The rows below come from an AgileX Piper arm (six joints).
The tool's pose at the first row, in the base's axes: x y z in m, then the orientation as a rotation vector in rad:
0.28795 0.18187 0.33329 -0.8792 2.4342 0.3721
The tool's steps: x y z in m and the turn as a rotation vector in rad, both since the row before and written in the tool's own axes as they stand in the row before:
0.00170 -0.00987 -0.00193 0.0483 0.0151 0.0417
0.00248 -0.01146 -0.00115 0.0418 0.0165 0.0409
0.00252 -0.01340 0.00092 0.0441 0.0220 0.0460
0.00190 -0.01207 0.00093 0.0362 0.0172 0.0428
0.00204 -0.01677 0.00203 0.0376 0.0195 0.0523
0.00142 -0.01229 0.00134 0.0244 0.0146 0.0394
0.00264 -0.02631 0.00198 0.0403 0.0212 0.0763
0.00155 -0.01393 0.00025 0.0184 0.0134 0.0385
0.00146 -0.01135 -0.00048 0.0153 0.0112 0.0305
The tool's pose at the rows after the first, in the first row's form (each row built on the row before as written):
0.29257 0.17278 0.33317 -0.8146 2.4680 0.3215
0.29738 0.16208 0.33210 -0.7532 2.5009 0.2779
0.30349 0.15017 0.32936 -0.6854 2.5391 0.2310
0.30862 0.13925 0.32720 -0.6223 2.5698 0.1941
0.31565 0.12408 0.32405 -0.5461 2.6040 0.1575
0.32005 0.11262 0.32201 -0.4894 2.6285 0.1348
0.32823 0.08761 0.31873 -0.3791 2.6661 0.1011
0.33091 0.07389 0.31769 -0.3238 2.6862 0.0861
0.33215 0.06251 0.31739 -0.2794 2.7019 0.0730

